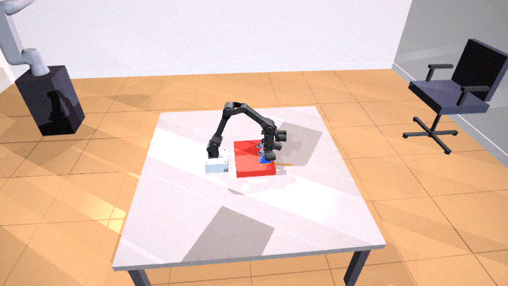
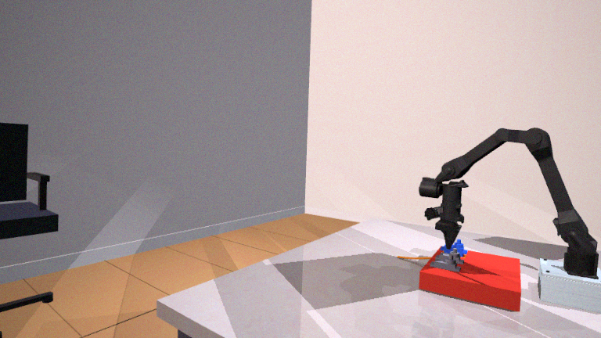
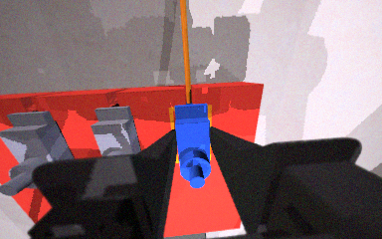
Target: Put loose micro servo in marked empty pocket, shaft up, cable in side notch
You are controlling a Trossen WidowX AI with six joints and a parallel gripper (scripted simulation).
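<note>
Now: gripper tip 12 cm past the red deck, 8 cm to the right of it and 4 cm above it.
</note>
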